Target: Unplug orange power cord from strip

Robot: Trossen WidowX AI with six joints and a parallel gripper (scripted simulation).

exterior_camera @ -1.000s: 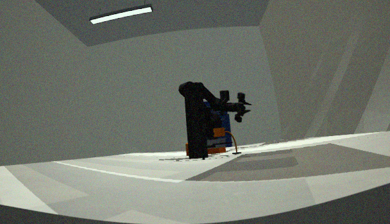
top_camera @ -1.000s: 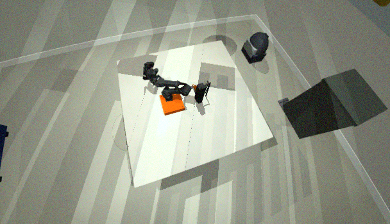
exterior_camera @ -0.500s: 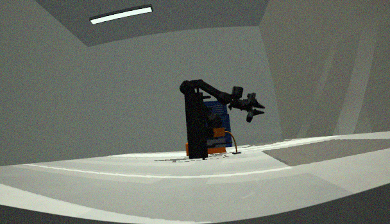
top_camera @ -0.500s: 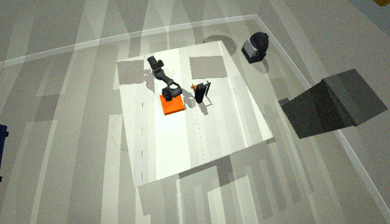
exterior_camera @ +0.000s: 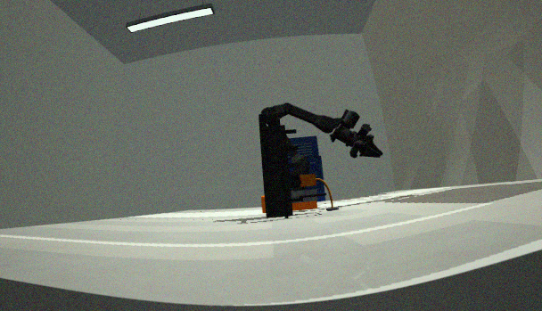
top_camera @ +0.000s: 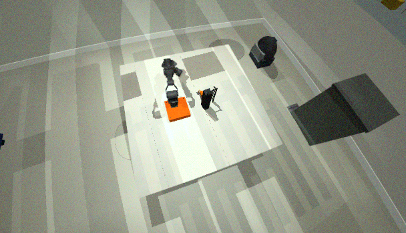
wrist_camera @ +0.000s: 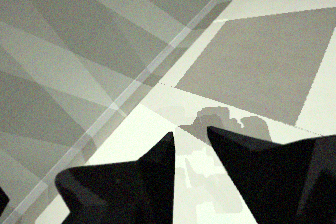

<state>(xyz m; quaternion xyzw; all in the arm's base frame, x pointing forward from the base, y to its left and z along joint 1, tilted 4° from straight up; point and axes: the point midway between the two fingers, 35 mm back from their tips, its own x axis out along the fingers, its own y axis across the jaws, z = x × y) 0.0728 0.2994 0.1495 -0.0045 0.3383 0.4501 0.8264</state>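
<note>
Right now my gripper tip is 33 cm to the left of the orange plug, 19 cm short of it and 6 cm above it.
</note>
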